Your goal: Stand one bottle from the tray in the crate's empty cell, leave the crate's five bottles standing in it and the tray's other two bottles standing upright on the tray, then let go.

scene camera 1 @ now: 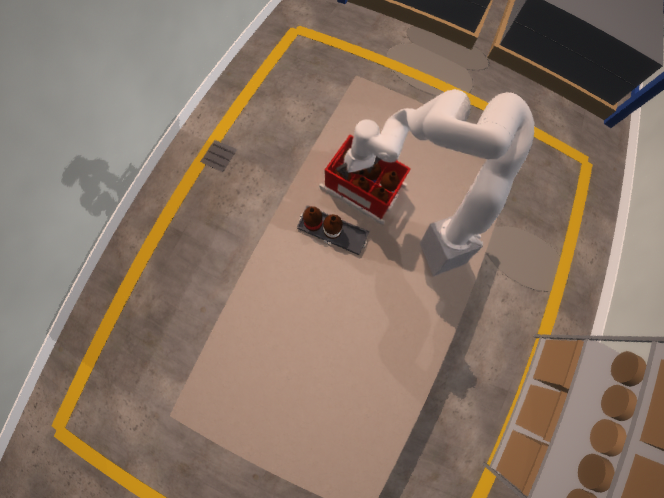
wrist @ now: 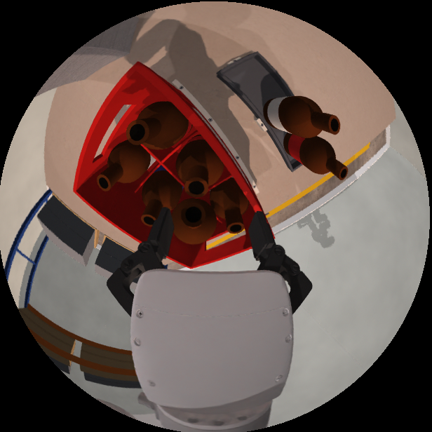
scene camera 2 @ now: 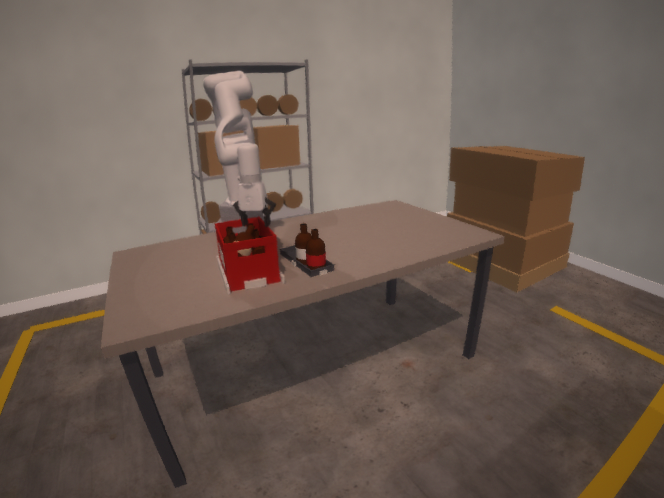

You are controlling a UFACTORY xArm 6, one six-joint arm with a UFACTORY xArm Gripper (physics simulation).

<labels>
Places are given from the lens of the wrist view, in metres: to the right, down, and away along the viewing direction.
red-labelled bottle [wrist: 317, 154]: 0.17, -0.10, 0.14
cream-labelled bottle [wrist: 194, 220]: -0.02, 0.00, 0.13
The marked spots on the red-labelled bottle and the cream-labelled bottle are 0.22 m apart.
</labels>
